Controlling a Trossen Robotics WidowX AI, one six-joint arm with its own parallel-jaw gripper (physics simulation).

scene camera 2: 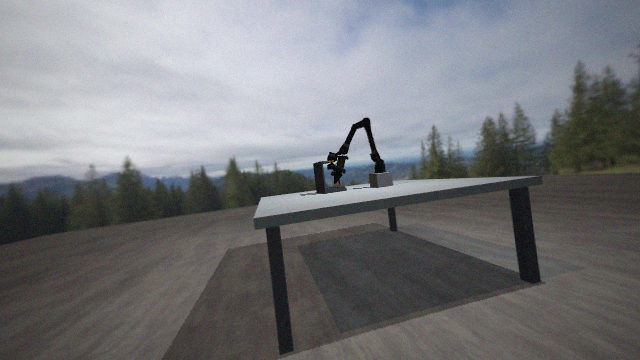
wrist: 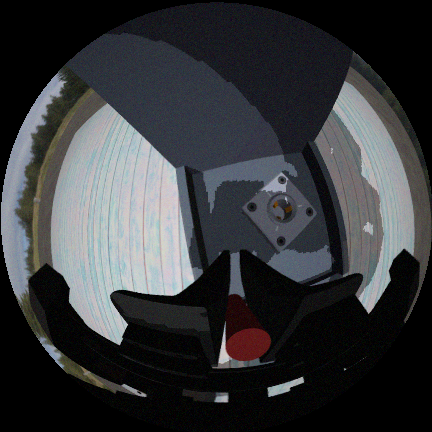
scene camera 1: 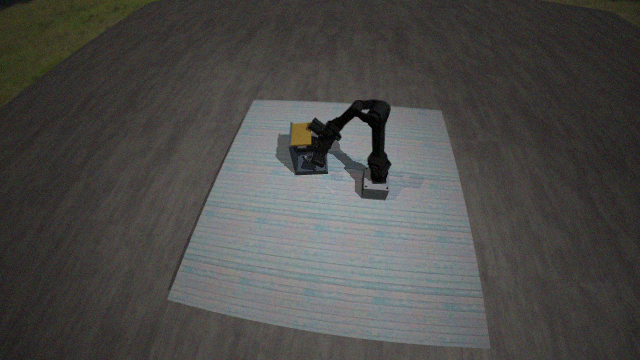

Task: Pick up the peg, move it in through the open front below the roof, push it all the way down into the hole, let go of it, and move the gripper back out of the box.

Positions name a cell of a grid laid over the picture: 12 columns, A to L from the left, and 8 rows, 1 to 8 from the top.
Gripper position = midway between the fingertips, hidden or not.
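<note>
There is a box (scene camera 1: F4) in this scene, and the wrist view shows the box (wrist: G4) too. A red peg is what I am carrying in my gripper (wrist: G5), and the peg is clear of everything else.
</note>
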